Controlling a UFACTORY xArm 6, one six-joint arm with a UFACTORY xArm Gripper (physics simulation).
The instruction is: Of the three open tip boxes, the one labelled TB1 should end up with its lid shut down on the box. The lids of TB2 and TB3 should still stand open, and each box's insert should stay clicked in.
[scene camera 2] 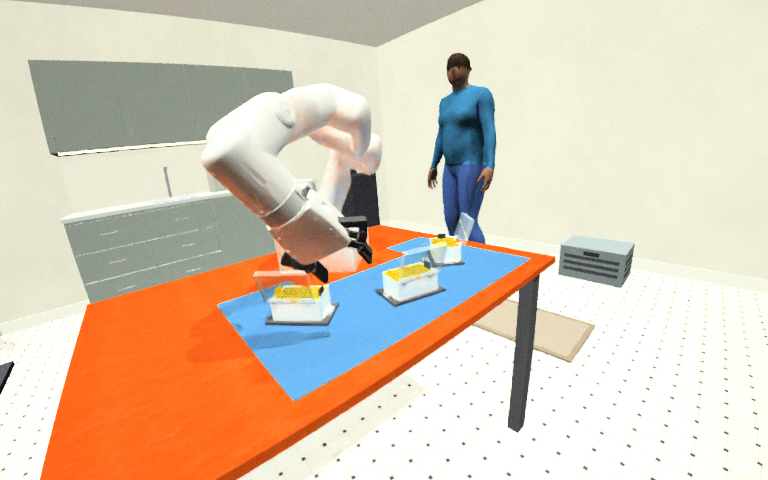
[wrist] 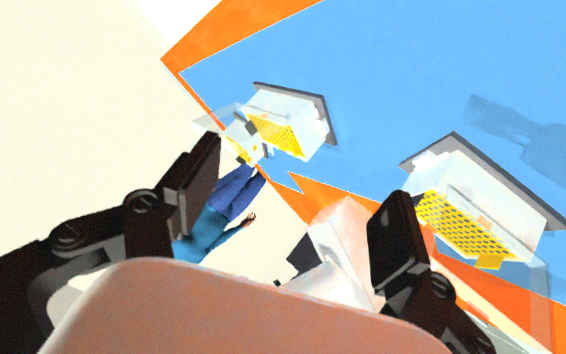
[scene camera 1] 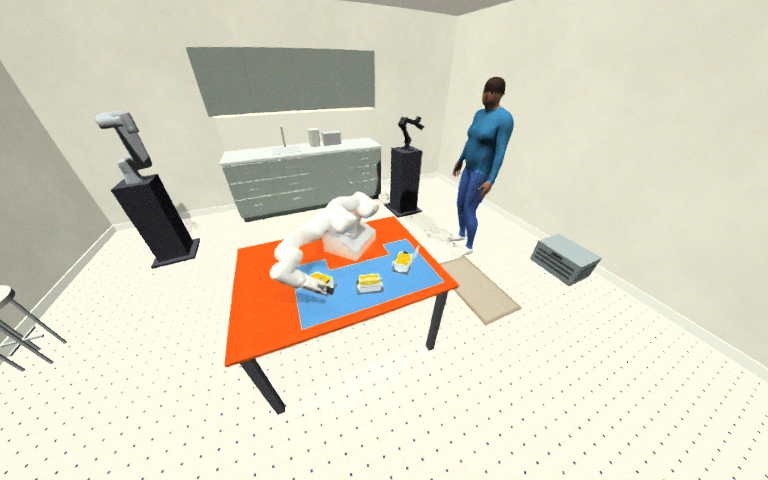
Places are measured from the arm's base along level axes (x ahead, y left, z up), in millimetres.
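Pixels of known places: gripper, fingertip midpoint: (scene camera 2: 348,267) (wrist: 301,182) (scene camera 1: 326,291); arm's base at its link origin: (wrist: 340,274).
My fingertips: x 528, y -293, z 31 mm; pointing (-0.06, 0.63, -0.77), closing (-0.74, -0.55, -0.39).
Observation:
For each thing: its top centre in the pictures, then the offset to it from my fingertips. "pt": a spot on its surface instead. Level surfaces: height alone.
- left box at its top centre: (wrist: 443,231) (scene camera 2: 301,288) (scene camera 1: 321,277) dx -224, dy +13, dz -107 mm
- middle box at a spot on its surface: (wrist: 282,112) (scene camera 2: 409,285) pt dx -59, dy +221, dz -130 mm
- blue mat at its surface level: dz -173 mm
- orange table at its surface level: dz -176 mm
Three white tip boxes with yellow inserts stand open on dark base plates; their labels cannot be read. The left box (scene camera 1: 321,277) (scene camera 2: 300,308) (wrist: 487,200) has its clear lid (scene camera 2: 281,277) tilted up at the back. The middle box (scene camera 1: 369,286) (scene camera 2: 411,286) (wrist: 282,112) has its clear lid (scene camera 2: 420,255) raised. The right box (scene camera 1: 402,264) (scene camera 2: 446,253) has its lid (scene camera 1: 416,253) (scene camera 2: 464,226) standing up. The inserts look seated. My gripper (scene camera 2: 346,268) (wrist: 301,182) is open and empty, above and beside the left box, between it and the middle box in scene camera 2.
The boxes stand on a blue mat (scene camera 1: 339,311) (scene camera 2: 317,362) (wrist: 400,75) on an orange table (scene camera 1: 254,316) (scene camera 2: 141,367) (wrist: 250,20). The arm's pale base block (scene camera 1: 339,247) (wrist: 347,215) stands behind the mat. A person (scene camera 1: 487,147) (scene camera 2: 465,130) stands beyond the table.

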